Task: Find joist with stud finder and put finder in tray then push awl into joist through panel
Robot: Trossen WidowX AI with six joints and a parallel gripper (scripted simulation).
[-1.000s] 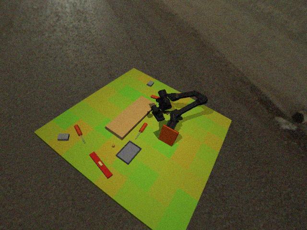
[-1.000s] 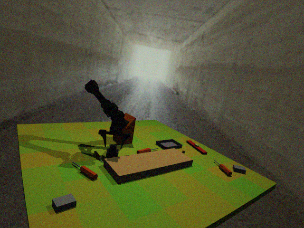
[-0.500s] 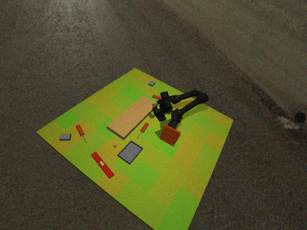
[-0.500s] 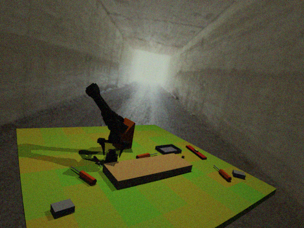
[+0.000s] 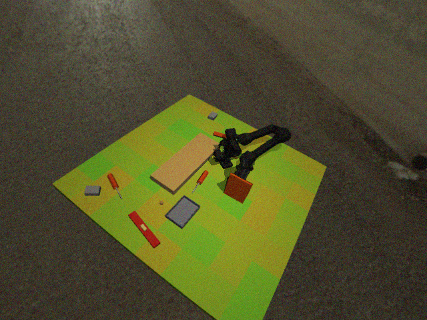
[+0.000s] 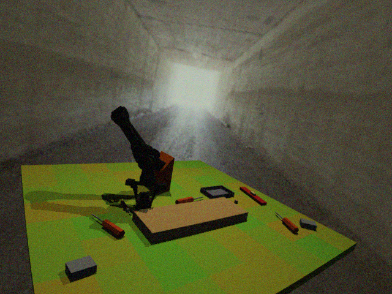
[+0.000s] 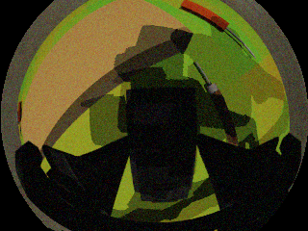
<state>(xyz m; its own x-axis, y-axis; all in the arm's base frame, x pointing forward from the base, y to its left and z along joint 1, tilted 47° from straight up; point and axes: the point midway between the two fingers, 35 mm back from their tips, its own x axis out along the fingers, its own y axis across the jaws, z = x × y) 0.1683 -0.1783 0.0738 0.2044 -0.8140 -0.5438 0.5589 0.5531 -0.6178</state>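
The awl is 80 mm to the right of my gripper tip and 20 mm below it. The rest, counted from my gripper tip: grey tray (10 mm ahead, 490 mm to the left, 10 mm below); then tan cube (140 mm ahead, 510 mm to the left, 20 mm below); then stud finder (20 mm behind, 10 mm to the left, 20 mm above).
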